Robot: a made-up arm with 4 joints.
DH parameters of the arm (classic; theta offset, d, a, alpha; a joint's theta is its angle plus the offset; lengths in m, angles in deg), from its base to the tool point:
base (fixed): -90 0.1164 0 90
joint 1: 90 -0.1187 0.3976 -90
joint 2: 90 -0.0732 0.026 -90
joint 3: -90 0.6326 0.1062 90
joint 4: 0 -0.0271 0.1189 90
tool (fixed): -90 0.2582 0 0
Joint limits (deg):
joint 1: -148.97..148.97
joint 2: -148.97..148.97
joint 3: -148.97..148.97
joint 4: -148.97..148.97
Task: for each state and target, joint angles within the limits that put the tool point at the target. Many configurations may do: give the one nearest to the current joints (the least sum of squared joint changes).
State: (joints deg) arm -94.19 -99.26 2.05 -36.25
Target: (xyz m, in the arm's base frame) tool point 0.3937 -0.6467 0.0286
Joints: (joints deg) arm -91.30 -124.17 2.28 -46.41
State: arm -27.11 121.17 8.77 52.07
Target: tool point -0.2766 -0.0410 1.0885
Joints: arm -21.45 144.89 -4.40 69.69
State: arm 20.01 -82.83 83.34 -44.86
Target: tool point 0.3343 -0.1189 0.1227
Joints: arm 8.56 -38.22 80.76 -76.00
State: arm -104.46 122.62 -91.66 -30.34
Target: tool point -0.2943 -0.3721 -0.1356
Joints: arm -117.98 109.54 -88.37 -61.76
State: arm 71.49 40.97 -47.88 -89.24
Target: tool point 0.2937 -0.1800 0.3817
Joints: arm 105.38 -2.69 -32.68 -118.04
